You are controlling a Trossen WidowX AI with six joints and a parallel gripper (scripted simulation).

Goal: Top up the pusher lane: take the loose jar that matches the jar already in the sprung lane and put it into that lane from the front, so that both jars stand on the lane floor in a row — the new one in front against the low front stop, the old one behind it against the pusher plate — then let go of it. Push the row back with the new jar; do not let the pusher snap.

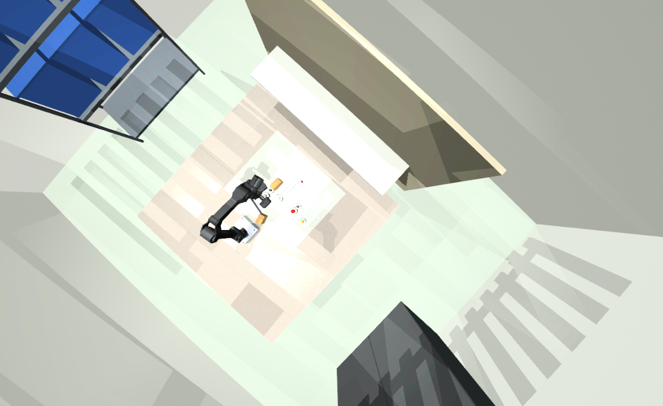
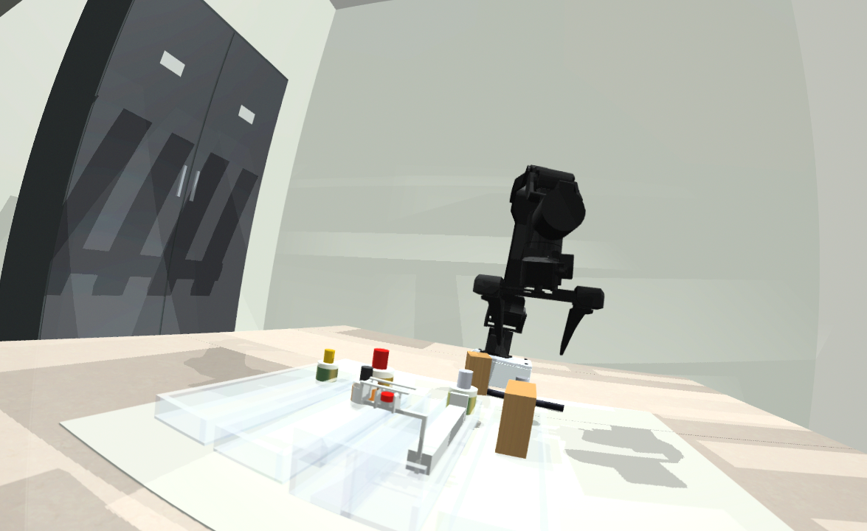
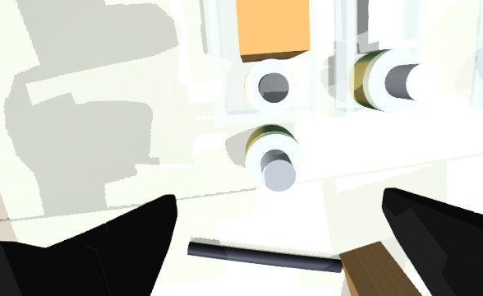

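Now: gripper tip 100 mm short of the wooden block, 70 mm above it and 10 mm to the right of it.
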